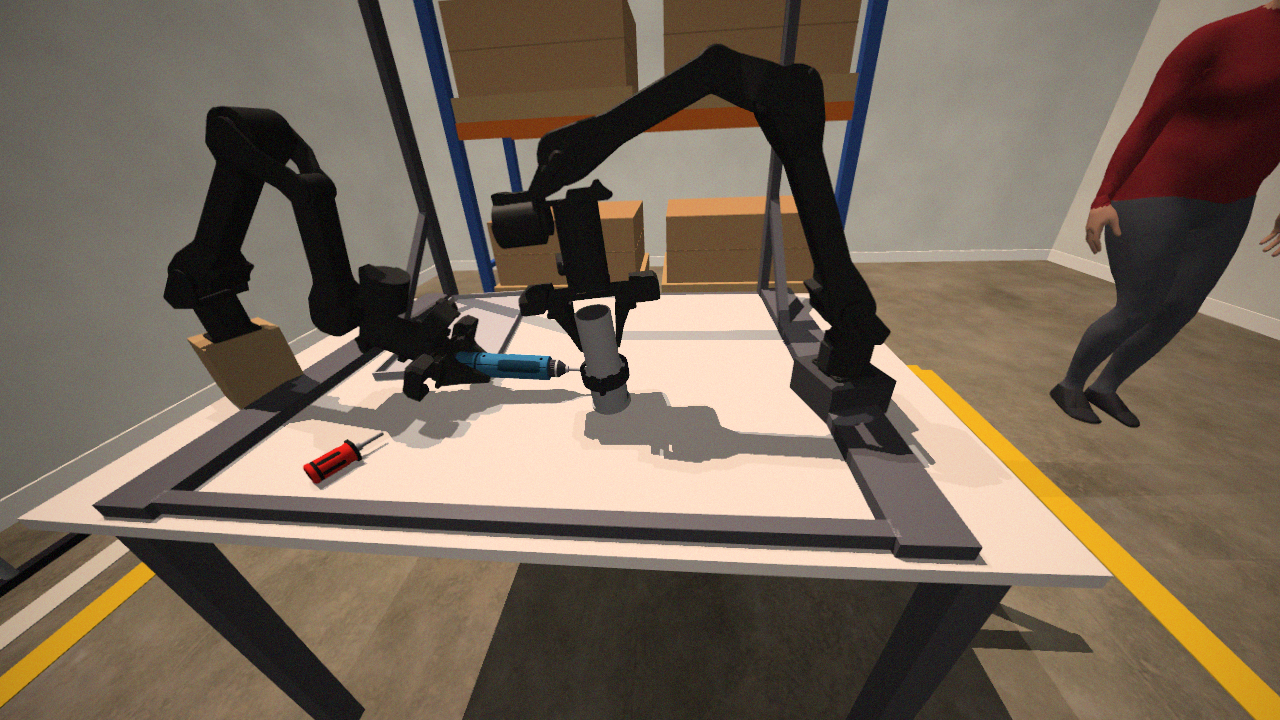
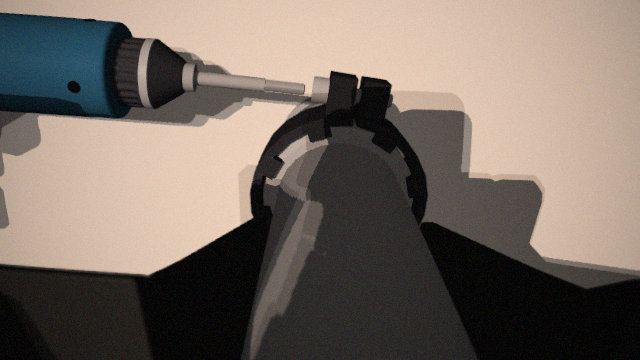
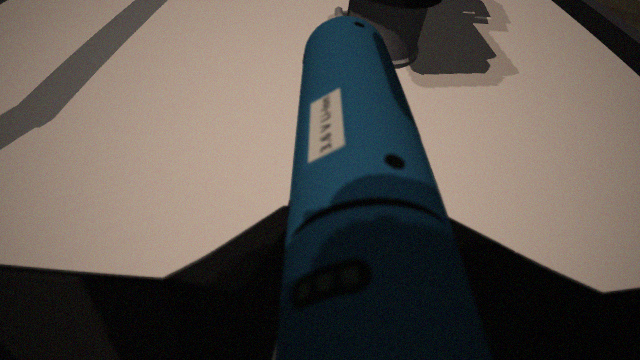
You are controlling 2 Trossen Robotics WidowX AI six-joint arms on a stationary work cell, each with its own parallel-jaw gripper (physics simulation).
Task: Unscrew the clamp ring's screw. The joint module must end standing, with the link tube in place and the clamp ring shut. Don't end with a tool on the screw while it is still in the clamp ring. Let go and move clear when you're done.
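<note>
The grey link tube (image 1: 595, 333) (image 2: 350, 240) stands upright in the joint module (image 1: 612, 402). The black clamp ring (image 1: 605, 376) (image 2: 420, 187) sits around their meeting point, its two lugs close together with a narrow gap. The pale screw head (image 2: 320, 89) sticks out of the lug facing the driver. My left gripper (image 1: 597, 344) (image 2: 343, 233) is shut on the link tube above the ring. My right gripper (image 1: 472, 364) (image 3: 358, 221) is shut on the blue electric screwdriver (image 1: 512, 366) (image 2: 55, 65) (image 3: 360, 125), held level; its bit tip is lined up with the screw head, a small gap apart.
A red hand screwdriver (image 1: 332, 462) lies on the white table (image 1: 501, 465) at the front left. A dark frame (image 1: 528, 522) runs along the table's edges. Shelving with boxes stands behind, and a person stands at the right beyond the table.
</note>
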